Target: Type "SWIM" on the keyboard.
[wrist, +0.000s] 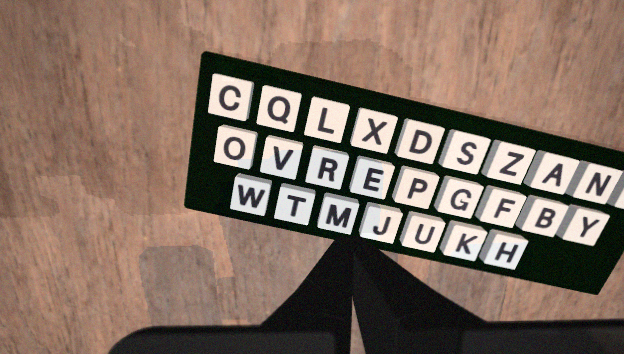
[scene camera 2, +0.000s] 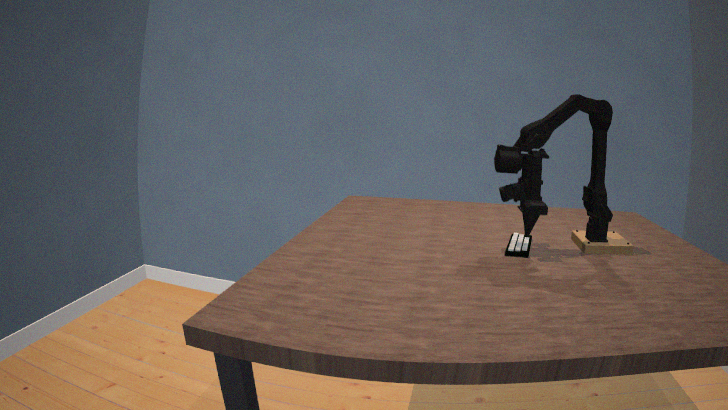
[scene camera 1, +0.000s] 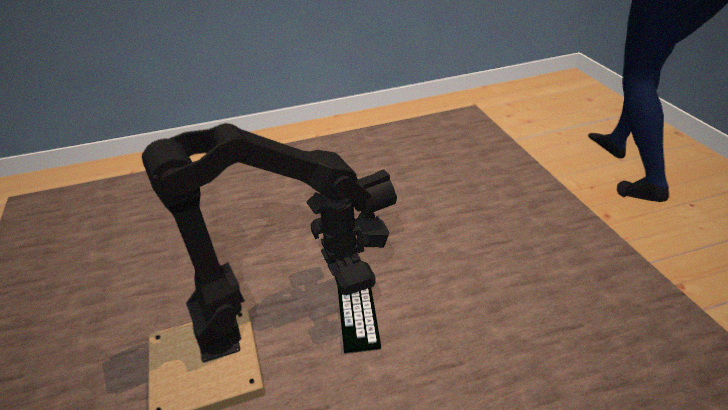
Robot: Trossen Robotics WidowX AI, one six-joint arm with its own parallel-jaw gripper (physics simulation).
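Places are measured from the arm's base along level axes (x up, y right, z ahead), in millimetres.
Where they show: gripper, between the fingertips: (wrist: 348, 248) (scene camera 2: 527, 235); arm's base, origin of its link: (scene camera 2: 596, 239) (scene camera 1: 219, 342).
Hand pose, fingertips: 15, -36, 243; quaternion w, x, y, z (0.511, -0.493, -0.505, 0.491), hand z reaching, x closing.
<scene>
Each offset is from my fingertips to the centre of the thing, as dx, dy, dz. Level surfaces: height alone.
The dark green keyboard @(-32, +34, +12) (scene camera 1: 353, 344) (scene camera 2: 517, 254) (wrist: 560, 280) lies on the table with white letter keys in three rows. In the wrist view, the W key @(-25, -39, +10) (wrist: 251, 195) is at the left end of the row nearest the gripper, and the M key @(-25, -2, +2) (wrist: 338, 215) is third in that row. The S key @(-25, +47, +28) (wrist: 466, 152) is in the far row. The I key @(-25, +120, +11) (scene camera 1: 371, 338) shows at the row's end in scene camera 1. My gripper (scene camera 2: 527, 234) (wrist: 348, 248) is shut and empty. Its tips appear at the keyboard's near edge, just below the M and J keys; whether they touch is unclear.
The arm's wooden base board (scene camera 1: 203, 387) (scene camera 2: 608, 248) stands on the brown table @(dx -41) (scene camera 1: 509, 254) (scene camera 2: 382, 285), beside the keyboard. A person's legs (scene camera 1: 644, 112) show on the wooden floor beyond the table in scene camera 1.
</scene>
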